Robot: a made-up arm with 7 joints. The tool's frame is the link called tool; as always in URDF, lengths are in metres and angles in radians.
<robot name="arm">
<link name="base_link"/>
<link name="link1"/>
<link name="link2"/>
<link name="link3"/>
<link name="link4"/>
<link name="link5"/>
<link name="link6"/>
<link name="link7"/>
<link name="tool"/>
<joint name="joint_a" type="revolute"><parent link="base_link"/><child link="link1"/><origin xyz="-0.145 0.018 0.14" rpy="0 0 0"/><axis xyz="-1 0 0"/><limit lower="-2.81" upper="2.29"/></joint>
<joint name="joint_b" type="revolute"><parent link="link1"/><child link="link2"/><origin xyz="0.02 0.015 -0.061" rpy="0 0 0"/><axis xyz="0 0 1"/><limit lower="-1.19" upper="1.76"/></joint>
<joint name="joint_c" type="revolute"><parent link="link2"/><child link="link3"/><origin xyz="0.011 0.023 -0.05" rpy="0 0 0"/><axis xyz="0 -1 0"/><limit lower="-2.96" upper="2.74"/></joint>
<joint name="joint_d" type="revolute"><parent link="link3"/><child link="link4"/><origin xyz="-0.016 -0.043 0.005" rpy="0 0 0"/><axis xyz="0.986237 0.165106 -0.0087"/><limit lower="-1.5" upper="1.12"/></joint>
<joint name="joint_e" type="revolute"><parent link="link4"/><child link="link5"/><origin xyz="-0.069 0.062 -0.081" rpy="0 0 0"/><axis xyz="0 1 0"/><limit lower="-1.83" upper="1.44"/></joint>
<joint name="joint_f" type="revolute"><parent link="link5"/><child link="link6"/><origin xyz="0.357 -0.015 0.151" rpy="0 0 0"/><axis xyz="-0.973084 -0.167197 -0.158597"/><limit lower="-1.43" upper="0.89"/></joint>
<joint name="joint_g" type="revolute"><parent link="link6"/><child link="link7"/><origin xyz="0.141 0.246 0.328" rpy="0 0 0"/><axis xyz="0 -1 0"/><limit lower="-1.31" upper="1.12"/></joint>
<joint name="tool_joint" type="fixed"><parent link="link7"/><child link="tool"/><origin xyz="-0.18 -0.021 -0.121" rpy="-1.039 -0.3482 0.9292"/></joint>
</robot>
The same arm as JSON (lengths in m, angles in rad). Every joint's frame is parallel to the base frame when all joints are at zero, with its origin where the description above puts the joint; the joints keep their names.
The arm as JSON. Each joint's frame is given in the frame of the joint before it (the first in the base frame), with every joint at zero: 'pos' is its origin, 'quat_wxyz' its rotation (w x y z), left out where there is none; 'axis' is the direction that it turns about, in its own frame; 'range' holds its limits. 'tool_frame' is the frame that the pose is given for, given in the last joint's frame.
{
  "length_unit": "m",
  "angle_unit": "rad",
  "joints": [
    {
      "joint": "joint_a",
      "pos": [
        -0.145,
        0.018,
        0.14
      ],
      "axis": [
        -1.0,
        0.0,
        0.0
      ],
      "range": [
        -2.81,
        2.29
      ]
    },
    {
      "joint": "joint_b",
      "pos": [
        0.02,
        0.015,
        -0.061
      ],
      "axis": [
        0.0,
        0.0,
        1.0
      ],
      "range": [
        -1.19,
        1.76
      ]
    },
    {
      "joint": "joint_c",
      "pos": [
        0.011,
        0.023,
        -0.05
      ],
      "axis": [
        0.0,
        -1.0,
        0.0
      ],
      "range": [
        -2.96,
        2.74
      ]
    },
    {
      "joint": "joint_d",
      "pos": [
        -0.016,
        -0.043,
        0.005
      ],
      "axis": [
        0.986237,
        0.165106,
        -0.0087
      ],
      "range": [
        -1.5,
        1.12
      ]
    },
    {
      "joint": "joint_e",
      "pos": [
        -0.069,
        0.062,
        -0.081
      ],
      "axis": [
        0.0,
        1.0,
        0.0
      ],
      "range": [
        -1.83,
        1.44
      ]
    },
    {
      "joint": "joint_f",
      "pos": [
        0.357,
        -0.015,
        0.151
      ],
      "axis": [
        -0.973084,
        -0.167197,
        -0.158597
      ],
      "range": [
        -1.43,
        0.89
      ]
    },
    {
      "joint": "joint_g",
      "pos": [
        0.141,
        0.246,
        0.328
      ],
      "axis": [
        0.0,
        -1.0,
        0.0
      ],
      "range": [
        -1.31,
        1.12
      ]
    }
  ],
  "tool_frame": {
    "pos": [
      -0.18,
      -0.021,
      -0.121
    ],
    "quat_wxyz": [
      0.802853,
      -0.369739,
      -0.353507,
      0.306191
    ]
  }
}

